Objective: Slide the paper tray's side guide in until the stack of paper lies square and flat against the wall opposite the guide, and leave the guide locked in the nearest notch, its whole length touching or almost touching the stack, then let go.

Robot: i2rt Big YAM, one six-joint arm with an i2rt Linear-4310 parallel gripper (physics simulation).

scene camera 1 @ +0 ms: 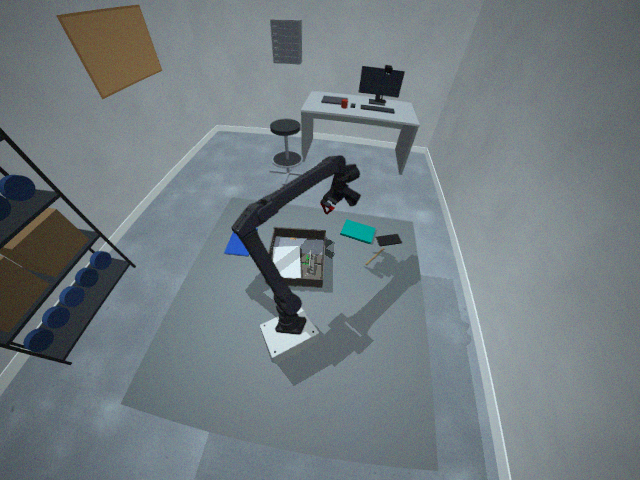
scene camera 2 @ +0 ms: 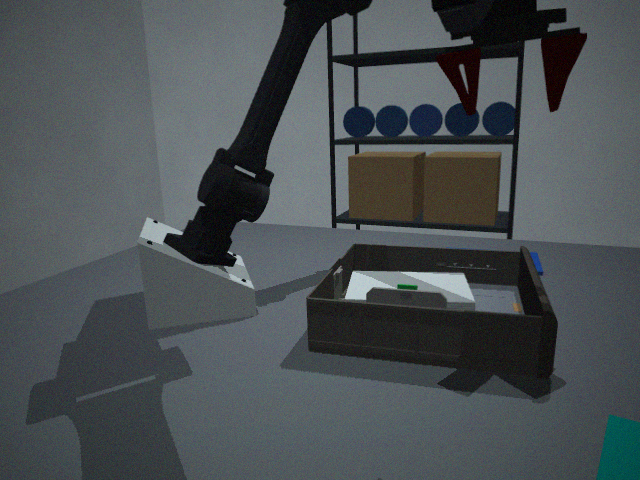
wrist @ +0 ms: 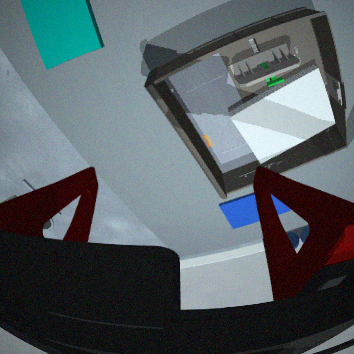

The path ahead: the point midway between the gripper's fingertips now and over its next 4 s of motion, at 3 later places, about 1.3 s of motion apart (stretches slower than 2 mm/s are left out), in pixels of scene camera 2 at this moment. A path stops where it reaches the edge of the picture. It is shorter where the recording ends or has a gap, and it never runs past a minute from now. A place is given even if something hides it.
My gripper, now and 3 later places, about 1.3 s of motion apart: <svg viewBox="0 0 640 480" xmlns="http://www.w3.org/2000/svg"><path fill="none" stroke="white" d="M510 113L424 104L418 105L413 105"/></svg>
